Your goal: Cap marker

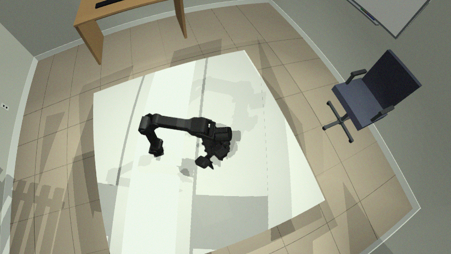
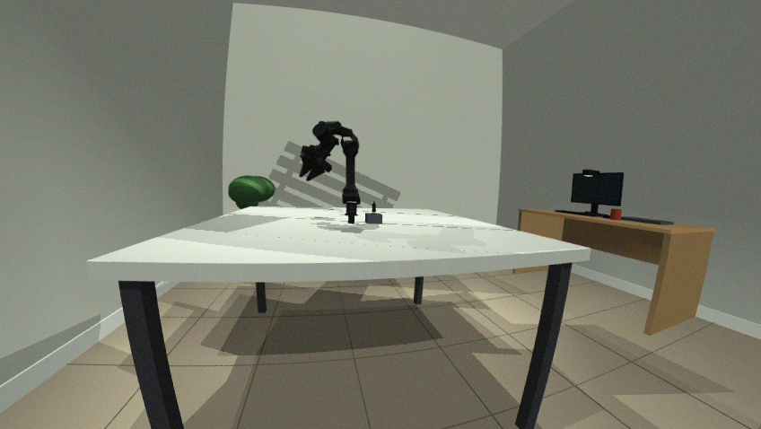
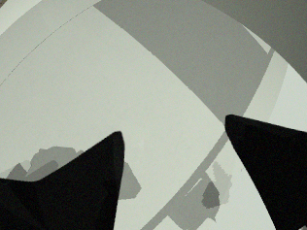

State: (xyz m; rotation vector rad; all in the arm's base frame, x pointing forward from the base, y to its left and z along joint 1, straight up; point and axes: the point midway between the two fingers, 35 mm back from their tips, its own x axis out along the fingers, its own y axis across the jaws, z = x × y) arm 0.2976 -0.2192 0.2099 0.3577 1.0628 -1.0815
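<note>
My gripper tip is now 200 mm to the right of the black cap and 160 mm above it. Round my gripper tip: grey holder block: 300 mm to the left, 160 mm below, 20 mm behind.
</note>
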